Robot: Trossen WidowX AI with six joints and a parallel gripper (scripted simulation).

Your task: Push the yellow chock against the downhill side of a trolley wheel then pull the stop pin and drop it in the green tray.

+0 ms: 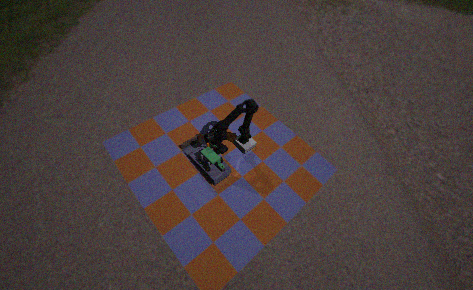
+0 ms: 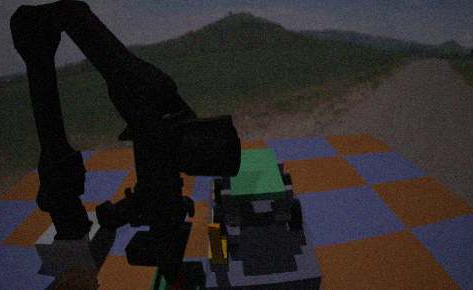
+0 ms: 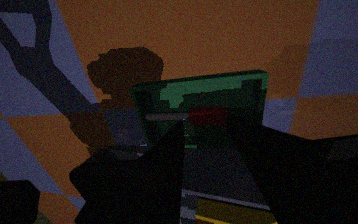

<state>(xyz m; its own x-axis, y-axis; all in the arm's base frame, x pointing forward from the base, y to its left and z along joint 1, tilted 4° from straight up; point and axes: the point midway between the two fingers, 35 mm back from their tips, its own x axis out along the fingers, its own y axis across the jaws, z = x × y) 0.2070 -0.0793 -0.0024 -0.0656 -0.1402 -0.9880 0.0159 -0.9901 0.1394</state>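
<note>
Now: the red-headed stop pin 20 mm to the right of my gripper tip and 20 mm below it. Also, from my gripper tip: green tray: 10 mm to the right, 40 mm below; then yellow chock: 70 mm ahead, 20 mm to the left, 50 mm above; then grey ramp: 130 mm ahead, 100 mm to the left, 20 mm above.
</note>
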